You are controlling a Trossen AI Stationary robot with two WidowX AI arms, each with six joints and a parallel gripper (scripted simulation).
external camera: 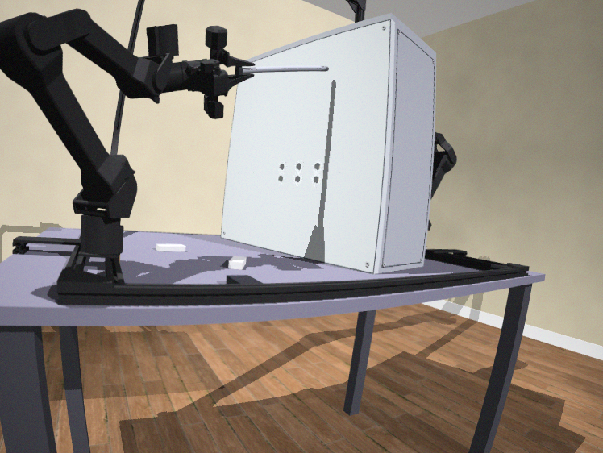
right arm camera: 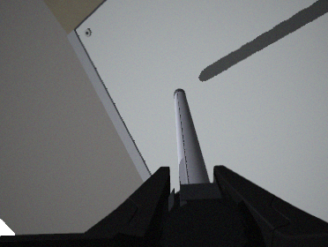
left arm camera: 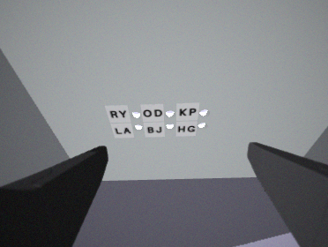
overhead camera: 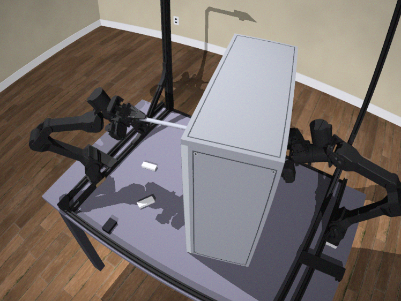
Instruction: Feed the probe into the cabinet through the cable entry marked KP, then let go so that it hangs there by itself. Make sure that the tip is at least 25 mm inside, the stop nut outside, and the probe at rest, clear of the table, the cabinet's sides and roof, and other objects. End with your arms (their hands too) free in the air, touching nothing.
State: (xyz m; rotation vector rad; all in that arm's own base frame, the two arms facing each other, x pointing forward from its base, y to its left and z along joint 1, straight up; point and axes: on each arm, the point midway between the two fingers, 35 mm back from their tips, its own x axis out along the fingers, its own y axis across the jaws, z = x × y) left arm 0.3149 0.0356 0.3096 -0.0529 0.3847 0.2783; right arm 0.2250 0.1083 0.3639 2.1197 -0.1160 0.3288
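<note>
My right gripper is now 10 cm to the right of the probe, 3 cm below it and 3 cm short of it. From my right hand the other things lie so: black block 38 cm below, 21 cm ahead, 9 cm to the right.
</note>
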